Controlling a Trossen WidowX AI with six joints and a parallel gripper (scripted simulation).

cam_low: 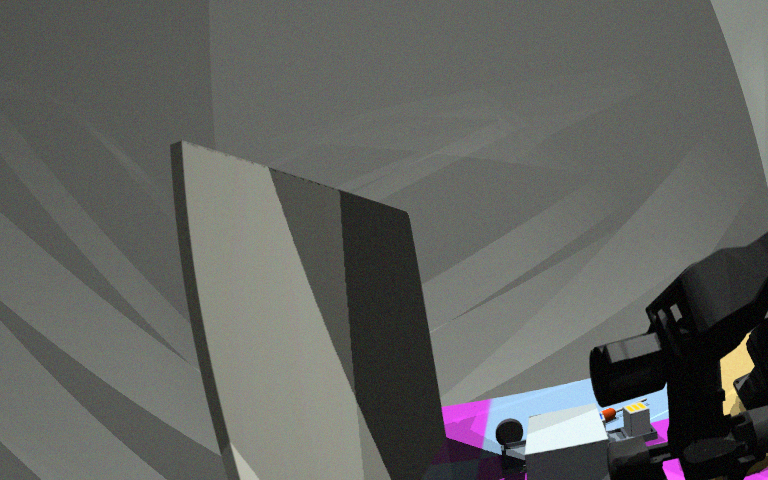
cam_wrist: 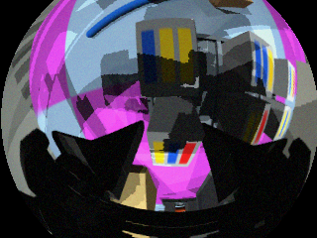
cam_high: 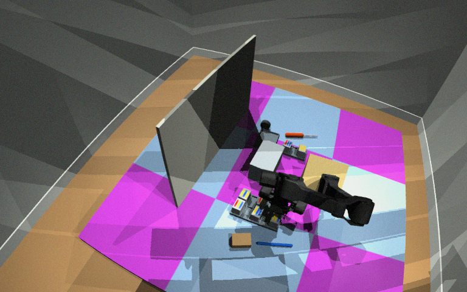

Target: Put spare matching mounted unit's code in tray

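Right now my gripper tip is 190 mm to the left of the grey box, 100 mm short of it and 30 mm below it. Also, from my gripper tip: blue marker pen: 150 mm to the left, 10 mm below, 10 mm behind; then brown block: 170 mm to the left, 120 mm ahead, 10 mm below; then grey holder: 330 mm to the right, 20 mm behind, 10 mm below.
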